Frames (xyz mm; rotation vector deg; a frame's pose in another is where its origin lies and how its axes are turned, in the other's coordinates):
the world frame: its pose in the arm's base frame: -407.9 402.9 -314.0 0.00 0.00 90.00
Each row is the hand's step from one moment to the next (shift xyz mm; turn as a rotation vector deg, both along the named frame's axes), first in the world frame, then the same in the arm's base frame.
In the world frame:
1: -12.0 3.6 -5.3 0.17 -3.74 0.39
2: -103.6 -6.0 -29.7 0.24 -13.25 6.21
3: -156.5 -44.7 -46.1 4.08 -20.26 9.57
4: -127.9 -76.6 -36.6 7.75 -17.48 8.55
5: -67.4 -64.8 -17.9 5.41 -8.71 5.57
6: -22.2 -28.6 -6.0 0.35 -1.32 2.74
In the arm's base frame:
1: -3.6 -12.0 -5.3 3.74 0.17 0.39
2: 6.0 -103.6 -29.7 13.25 0.24 6.21
3: 44.7 -156.5 -46.1 20.26 4.08 9.57
4: 76.6 -127.9 -36.6 17.48 7.75 8.55
5: 64.8 -67.4 -17.9 8.71 5.41 5.57
6: 28.6 -22.2 -6.0 1.32 0.35 2.74

